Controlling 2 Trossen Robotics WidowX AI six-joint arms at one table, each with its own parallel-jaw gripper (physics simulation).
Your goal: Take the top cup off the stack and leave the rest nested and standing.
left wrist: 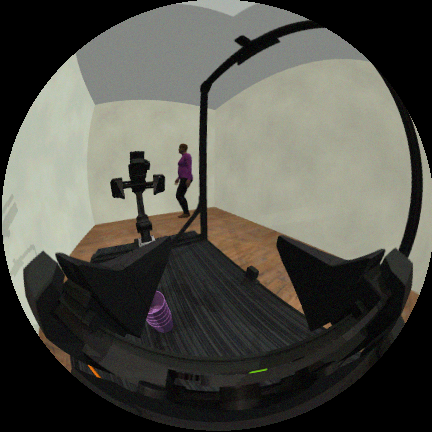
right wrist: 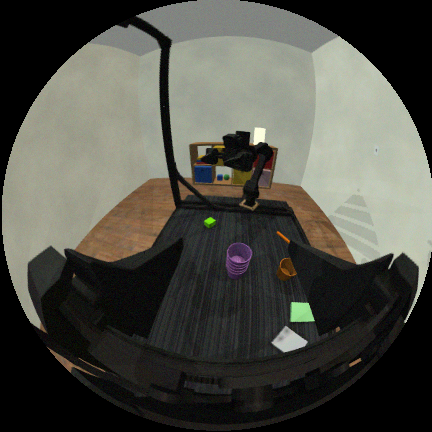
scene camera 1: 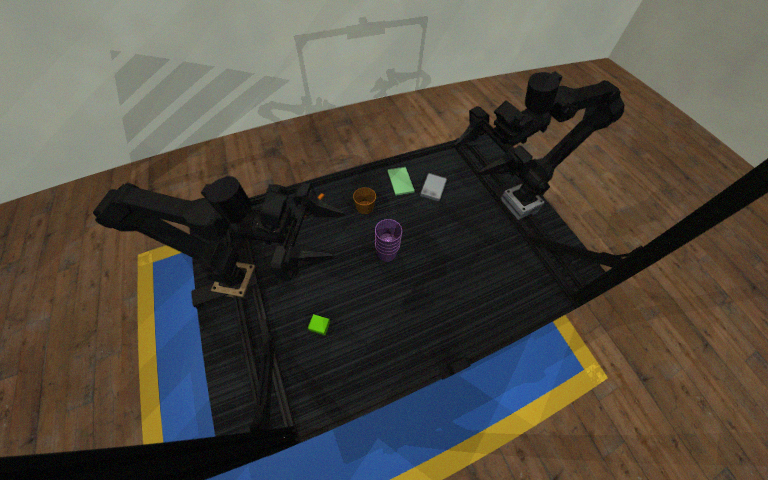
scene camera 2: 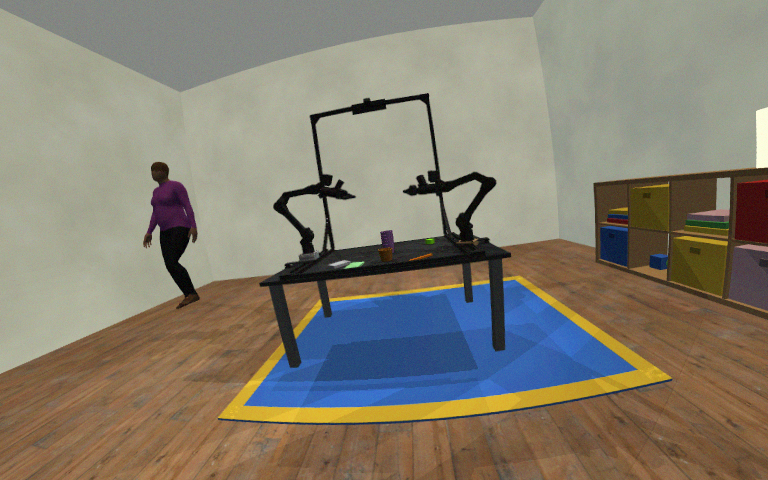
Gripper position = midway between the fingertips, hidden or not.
My left gripper (left wrist: 224,241) is open, holding nothing. My right gripper (scene camera 1: 466,159) is open, holding nothing.
My left gripper shows as well in the right wrist view (right wrist: 211,160). My right gripper is seen too in the left wrist view (left wrist: 138,194) and in the right wrist view (right wrist: 237,244).
